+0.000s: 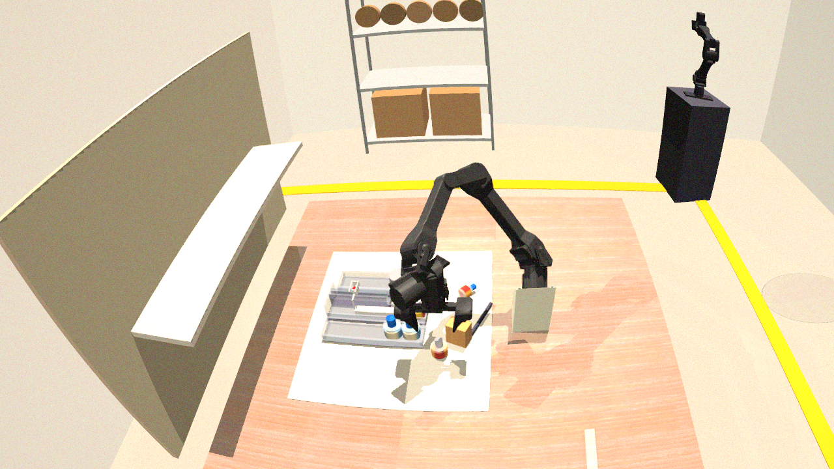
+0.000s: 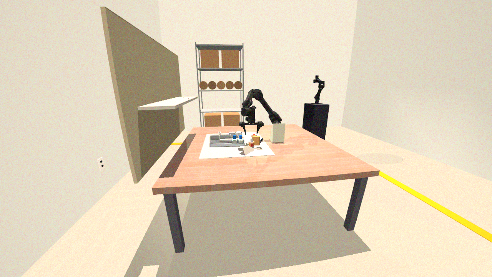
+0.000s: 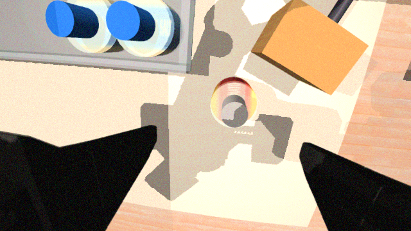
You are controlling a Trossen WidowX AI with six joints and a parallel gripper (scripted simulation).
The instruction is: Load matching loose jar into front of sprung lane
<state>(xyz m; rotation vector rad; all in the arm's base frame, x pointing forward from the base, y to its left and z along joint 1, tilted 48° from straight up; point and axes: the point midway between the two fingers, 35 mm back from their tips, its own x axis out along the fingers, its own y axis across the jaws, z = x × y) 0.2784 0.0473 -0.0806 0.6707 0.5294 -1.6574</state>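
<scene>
My gripper tip is 6 cm past the orange box, 5 cm to the left of it and 7 cm above it. The rest, counted from my gripper tip: blue-lidded jar: 10 cm behind, 23 cm to the right, 9 cm below; then black rod: 13 cm behind, 12 cm to the right, 10 cm below; then lane rack: 20 cm ahead, 20 cm to the right, 9 cm below.
</scene>
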